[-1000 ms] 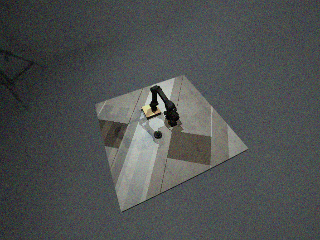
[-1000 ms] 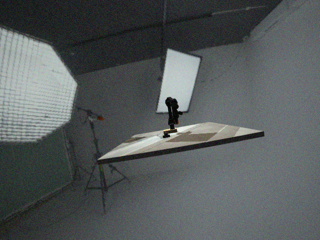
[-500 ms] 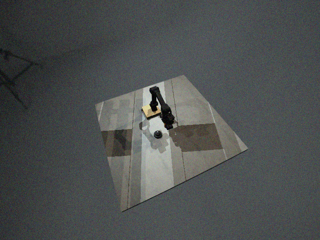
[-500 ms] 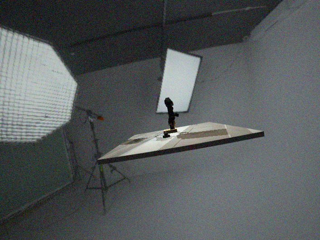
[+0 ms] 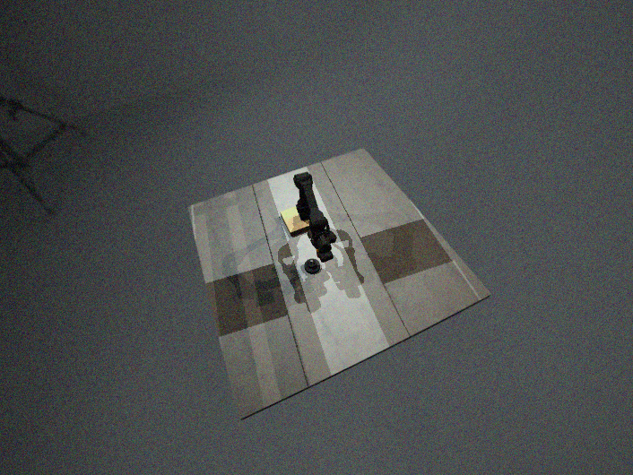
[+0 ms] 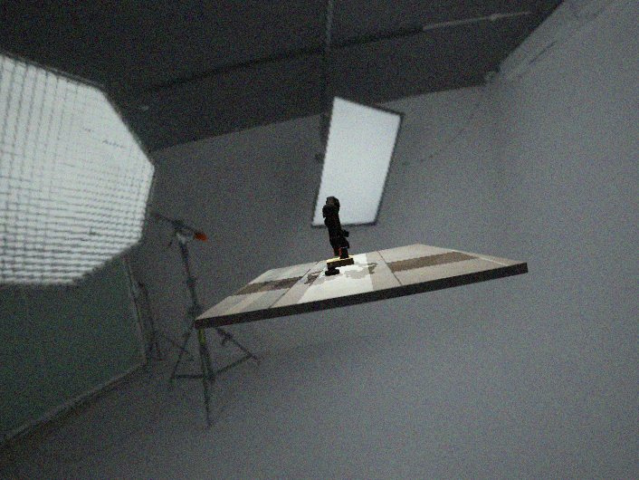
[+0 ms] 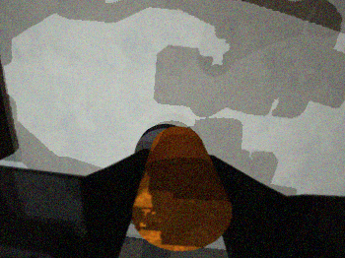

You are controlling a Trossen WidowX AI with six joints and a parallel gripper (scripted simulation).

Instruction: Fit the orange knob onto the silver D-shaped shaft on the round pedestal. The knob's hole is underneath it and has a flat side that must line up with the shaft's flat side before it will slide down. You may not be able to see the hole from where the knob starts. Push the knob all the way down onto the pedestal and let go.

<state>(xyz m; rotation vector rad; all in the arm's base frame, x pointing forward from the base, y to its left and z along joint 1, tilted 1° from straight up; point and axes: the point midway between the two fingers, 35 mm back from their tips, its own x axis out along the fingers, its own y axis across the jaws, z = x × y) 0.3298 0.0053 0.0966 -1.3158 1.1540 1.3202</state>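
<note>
The dark round pedestal lies 50 mm to the right of my gripper tip and 80 mm below it. The rest, counted from my gripper tip: orange knob: 30 mm above.
</note>
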